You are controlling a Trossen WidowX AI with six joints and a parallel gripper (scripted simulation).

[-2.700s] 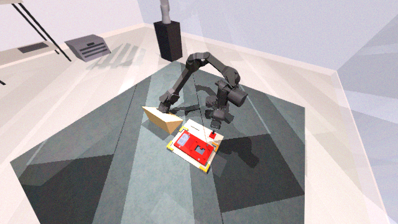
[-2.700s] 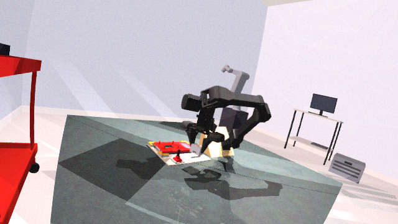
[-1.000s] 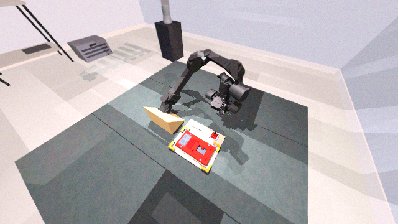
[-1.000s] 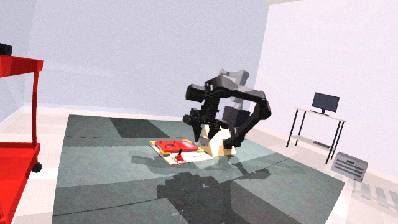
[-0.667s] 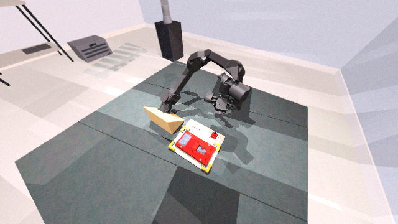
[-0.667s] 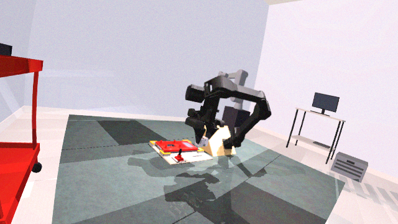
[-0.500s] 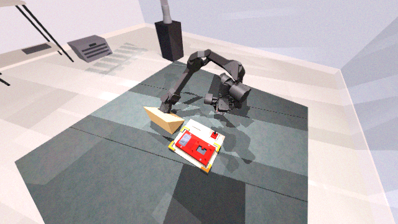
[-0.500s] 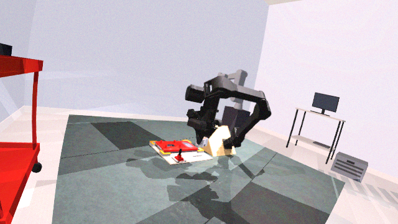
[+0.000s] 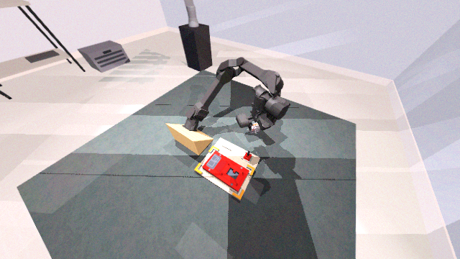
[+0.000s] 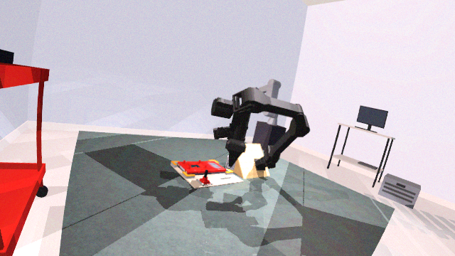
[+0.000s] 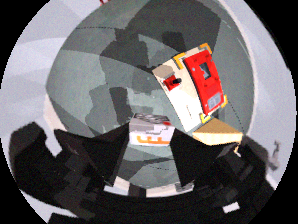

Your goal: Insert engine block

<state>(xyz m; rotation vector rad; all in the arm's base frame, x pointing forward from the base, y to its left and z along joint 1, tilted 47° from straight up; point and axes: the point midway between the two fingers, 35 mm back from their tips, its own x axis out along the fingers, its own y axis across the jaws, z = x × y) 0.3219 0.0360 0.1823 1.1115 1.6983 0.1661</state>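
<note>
Right now my gripper tip is right at the engine block.
</note>
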